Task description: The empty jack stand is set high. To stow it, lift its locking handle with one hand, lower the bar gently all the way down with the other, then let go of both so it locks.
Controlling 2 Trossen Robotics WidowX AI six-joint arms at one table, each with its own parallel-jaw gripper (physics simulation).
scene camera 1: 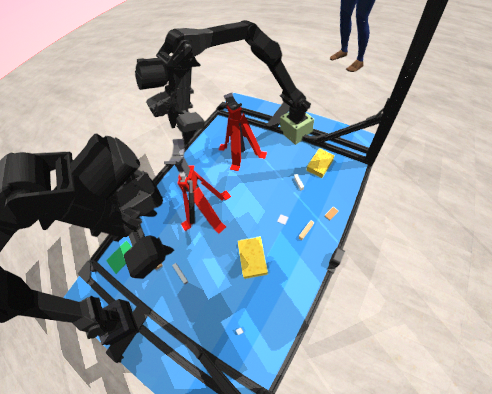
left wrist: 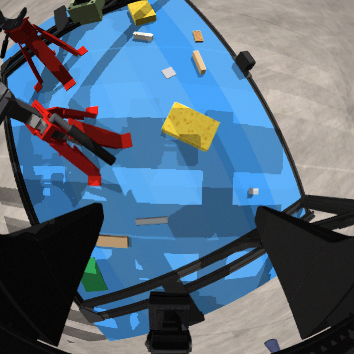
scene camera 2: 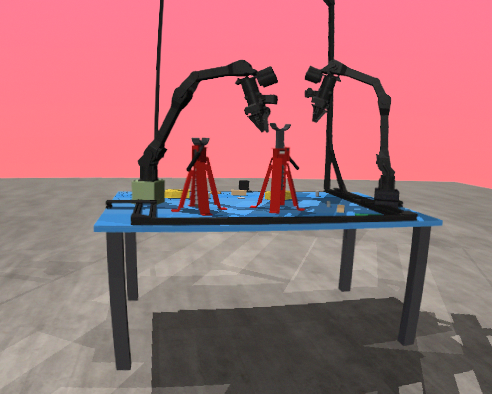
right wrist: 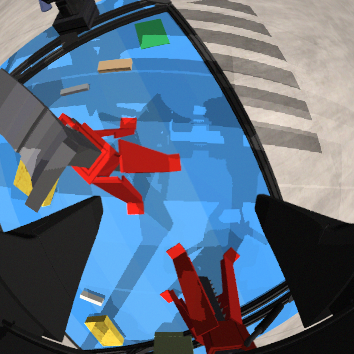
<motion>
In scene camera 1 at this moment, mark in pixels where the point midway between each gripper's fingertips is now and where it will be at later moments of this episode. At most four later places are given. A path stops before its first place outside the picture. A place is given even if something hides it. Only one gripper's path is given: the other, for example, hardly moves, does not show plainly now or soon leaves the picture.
My right gripper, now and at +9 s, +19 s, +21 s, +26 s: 179, 135; 192, 151; 192, 152; 192, 152; 191, 149
</motion>
